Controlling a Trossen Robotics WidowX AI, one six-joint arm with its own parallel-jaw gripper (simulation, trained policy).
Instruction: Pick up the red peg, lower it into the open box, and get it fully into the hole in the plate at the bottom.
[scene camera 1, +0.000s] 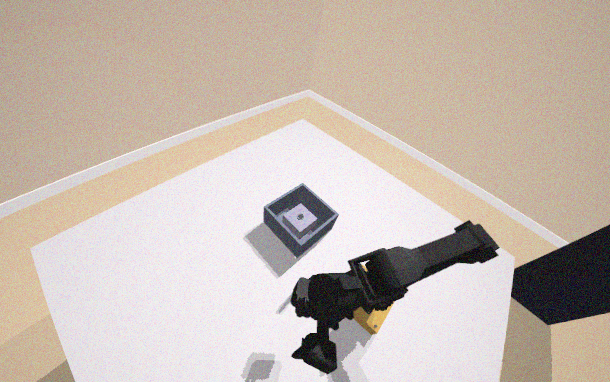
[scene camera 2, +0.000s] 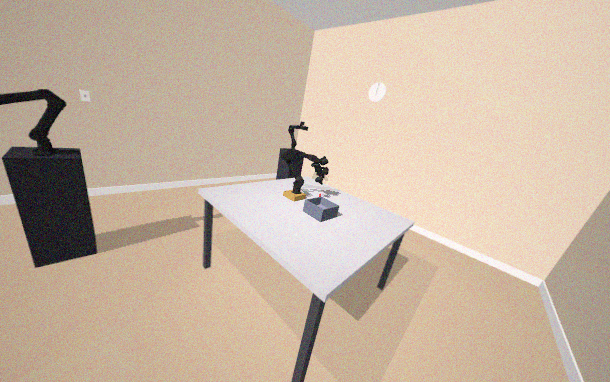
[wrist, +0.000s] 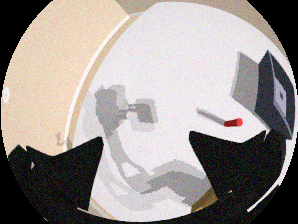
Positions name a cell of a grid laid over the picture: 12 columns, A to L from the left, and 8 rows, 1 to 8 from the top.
In view: the gripper (scene camera 1: F8) and a plate (scene camera 1: F5).
The gripper also shows in the wrist view (wrist: F5).
